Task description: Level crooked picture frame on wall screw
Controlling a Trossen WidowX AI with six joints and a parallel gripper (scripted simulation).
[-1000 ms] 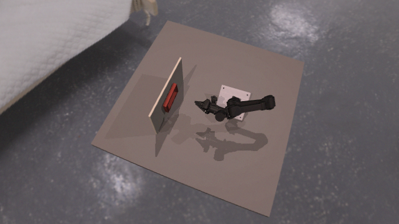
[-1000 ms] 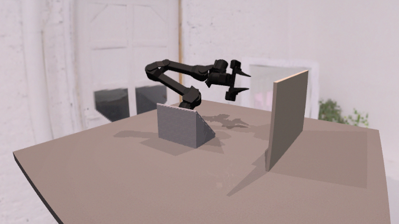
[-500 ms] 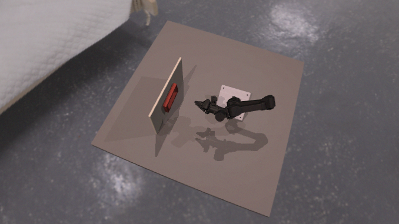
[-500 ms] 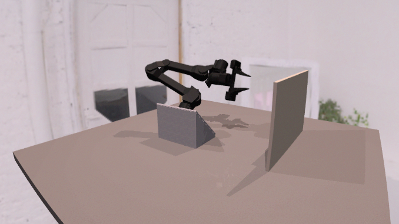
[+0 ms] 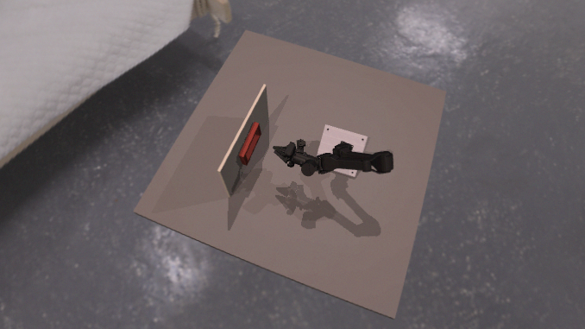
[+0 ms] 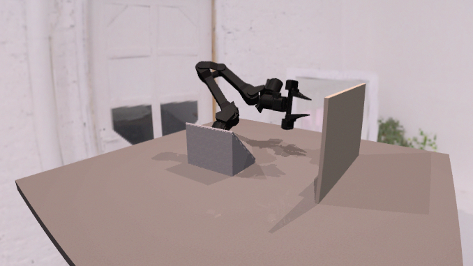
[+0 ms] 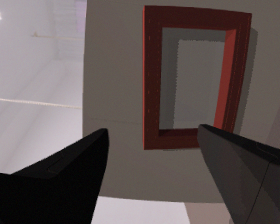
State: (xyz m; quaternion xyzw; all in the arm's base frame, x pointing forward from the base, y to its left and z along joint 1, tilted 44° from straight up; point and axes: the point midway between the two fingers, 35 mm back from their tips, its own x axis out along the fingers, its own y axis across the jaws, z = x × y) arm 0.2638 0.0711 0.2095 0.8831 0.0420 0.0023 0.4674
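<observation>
Now: gripper tip 13 cm short of the red picture frame, 6 cm above it and 1 cm to the left of it. From my gripper tip the other things lie so: wall panel (14 cm ahead, 7 cm below, 2 cm to the right).
</observation>
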